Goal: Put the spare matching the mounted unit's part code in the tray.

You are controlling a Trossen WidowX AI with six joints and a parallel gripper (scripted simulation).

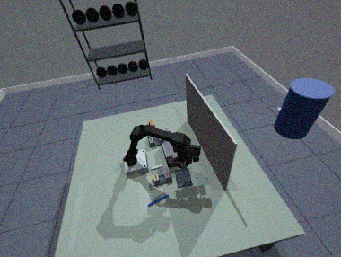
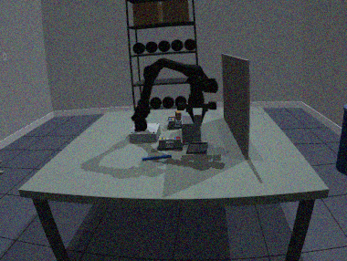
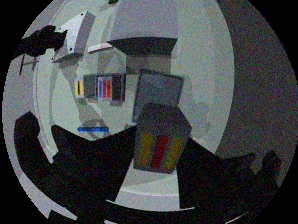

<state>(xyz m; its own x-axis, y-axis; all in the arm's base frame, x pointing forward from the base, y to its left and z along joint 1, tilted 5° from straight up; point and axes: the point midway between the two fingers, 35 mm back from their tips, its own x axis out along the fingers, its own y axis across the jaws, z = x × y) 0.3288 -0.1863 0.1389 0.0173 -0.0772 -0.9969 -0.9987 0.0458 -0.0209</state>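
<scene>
Right now my gripper tip is 1 cm past the tray and 13 cm above it. The rest, counted from my gripper tip: tall grey panel 21 cm ahead, 20 cm to the left, 9 cm above; then spare 2 cm above.
</scene>
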